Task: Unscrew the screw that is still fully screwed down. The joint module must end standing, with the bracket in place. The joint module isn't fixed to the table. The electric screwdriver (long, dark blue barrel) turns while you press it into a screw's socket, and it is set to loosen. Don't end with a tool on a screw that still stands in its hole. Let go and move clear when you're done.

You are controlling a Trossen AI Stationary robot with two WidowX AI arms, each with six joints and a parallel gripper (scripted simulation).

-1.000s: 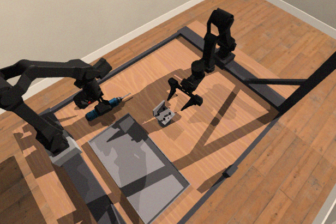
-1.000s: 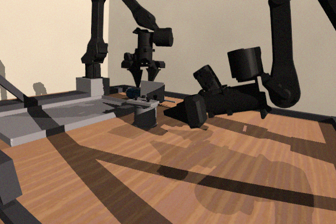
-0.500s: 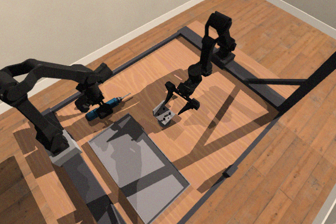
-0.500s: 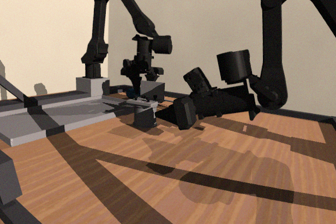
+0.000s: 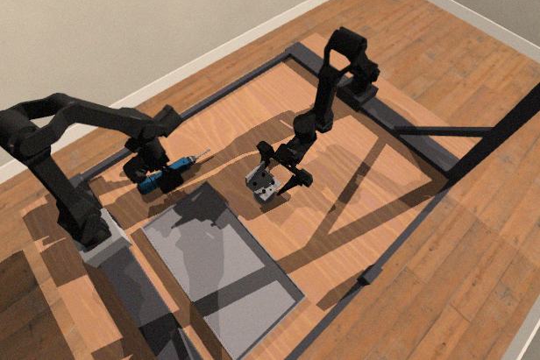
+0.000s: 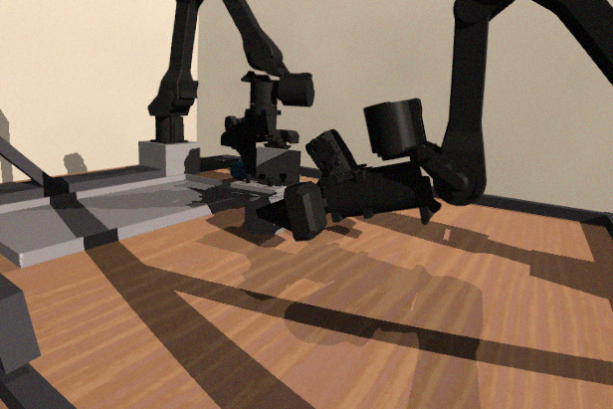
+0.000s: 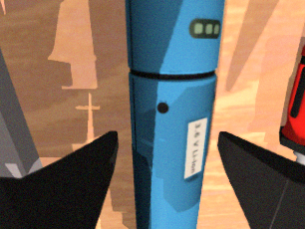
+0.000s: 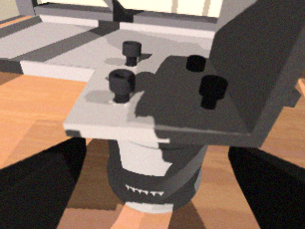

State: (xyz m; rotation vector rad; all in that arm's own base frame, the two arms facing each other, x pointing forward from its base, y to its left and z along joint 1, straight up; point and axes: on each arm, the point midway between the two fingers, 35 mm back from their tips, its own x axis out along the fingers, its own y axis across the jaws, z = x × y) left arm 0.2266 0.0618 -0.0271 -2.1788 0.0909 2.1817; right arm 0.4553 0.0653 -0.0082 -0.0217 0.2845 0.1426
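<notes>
Right now my right hand is 40 mm to the right of the joint module, 10 mm past it and 10 mm above it. The rest, counted from my right hand: screw: 60 mm to the left, 20 mm above; grey bracket: 40 mm to the left, 30 mm above, 10 mm behind; grey mat: 250 mm to the left, 100 mm behind, 40 mm below.
</notes>
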